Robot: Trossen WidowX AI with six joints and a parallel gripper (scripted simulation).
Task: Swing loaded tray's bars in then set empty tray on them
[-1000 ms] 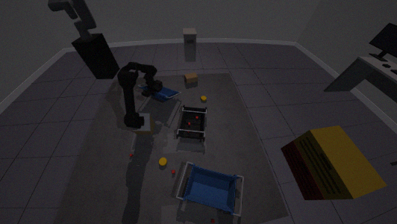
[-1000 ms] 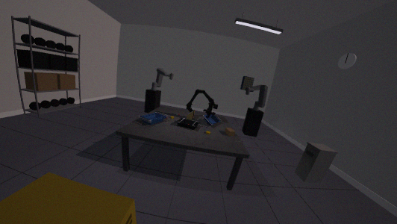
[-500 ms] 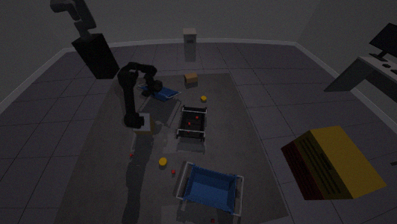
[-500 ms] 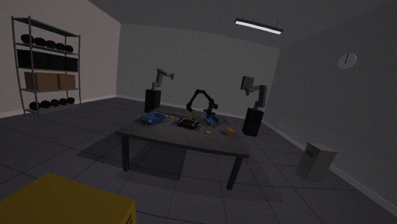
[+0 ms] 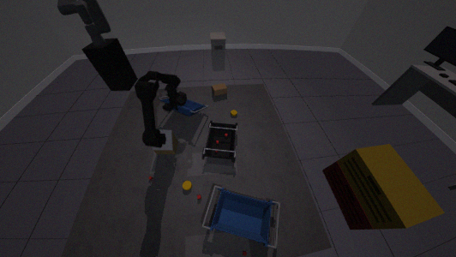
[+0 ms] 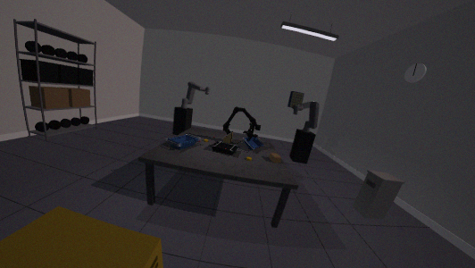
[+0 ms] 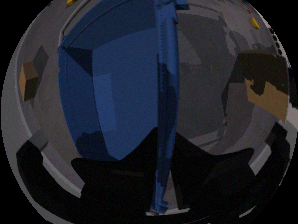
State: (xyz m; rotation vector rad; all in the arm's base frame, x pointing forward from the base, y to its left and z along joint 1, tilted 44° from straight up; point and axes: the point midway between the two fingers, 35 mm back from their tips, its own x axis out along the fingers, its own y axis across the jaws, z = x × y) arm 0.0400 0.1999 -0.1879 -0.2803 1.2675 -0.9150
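Right now the blue tray is 7 cm to the left of my gripper tip and 3 cm ahead of it. The rest, counted from my gripper tip: brown box 31 cm to the left, 29 cm ahead, 5 cm below.
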